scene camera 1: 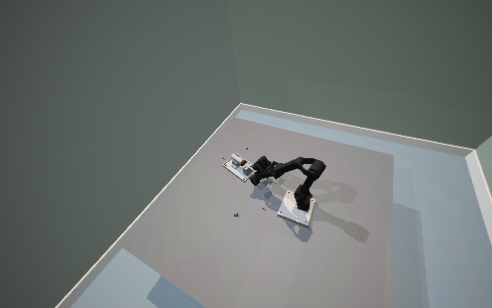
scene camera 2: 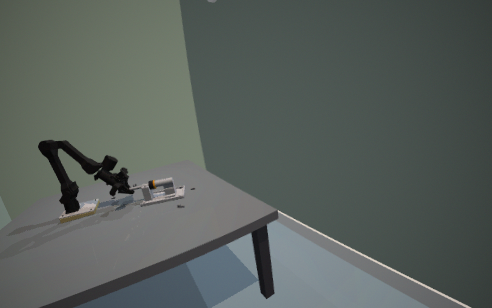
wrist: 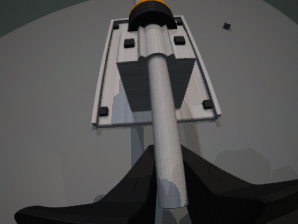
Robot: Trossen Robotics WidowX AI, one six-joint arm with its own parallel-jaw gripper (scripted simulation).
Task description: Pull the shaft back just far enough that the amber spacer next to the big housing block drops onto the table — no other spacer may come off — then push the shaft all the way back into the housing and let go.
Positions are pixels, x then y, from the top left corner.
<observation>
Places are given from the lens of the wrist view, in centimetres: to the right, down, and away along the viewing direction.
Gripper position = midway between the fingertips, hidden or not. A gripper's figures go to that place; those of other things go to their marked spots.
gripper (wrist: 163, 149): 1, 3, 10
grey steel shaft (wrist: 170, 173): 1, 3, 6
</observation>
